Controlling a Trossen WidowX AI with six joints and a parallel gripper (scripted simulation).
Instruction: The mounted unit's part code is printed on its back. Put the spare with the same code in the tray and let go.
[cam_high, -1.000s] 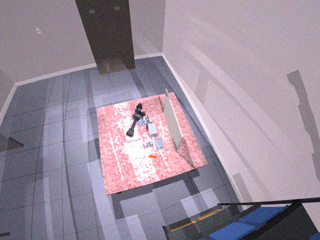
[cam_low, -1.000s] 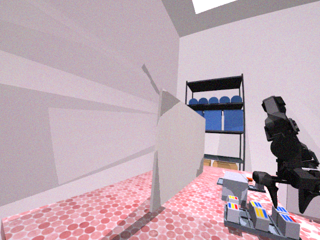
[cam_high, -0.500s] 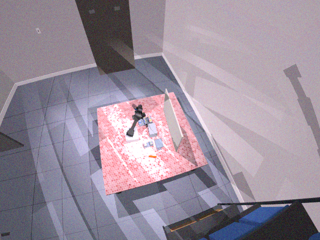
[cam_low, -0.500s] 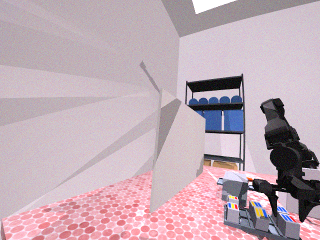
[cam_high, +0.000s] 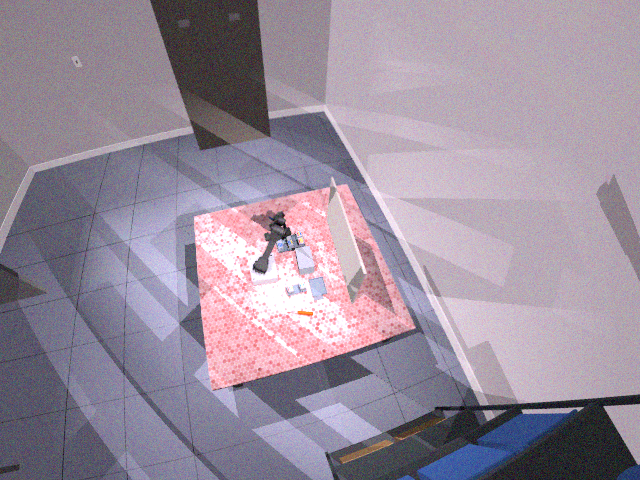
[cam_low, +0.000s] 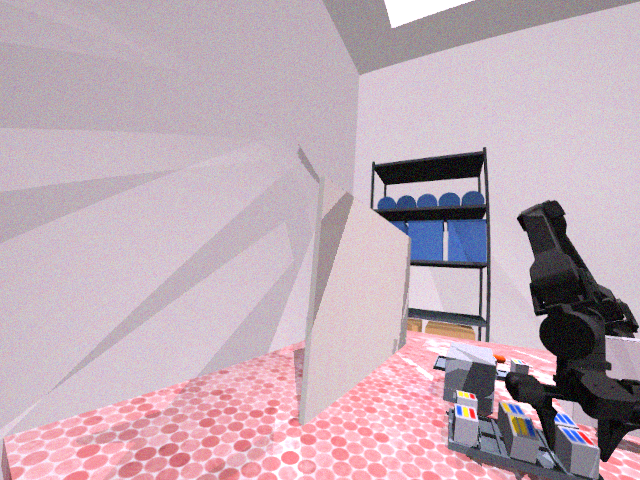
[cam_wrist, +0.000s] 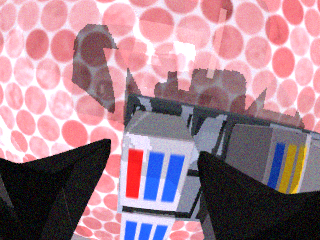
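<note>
My gripper tip is 380 mm to the left of the grey-blue tray, 240 mm short of it and 20 mm above it. Round my gripper tip: blue pen (200 mm to the left, 20 mm below, 20 mm behind); then mounted unit (180 mm to the right, 170 mm ahead, 30 mm above); then grey rack (80 mm ahead, 20 mm below, 10 mm to the right).
</note>
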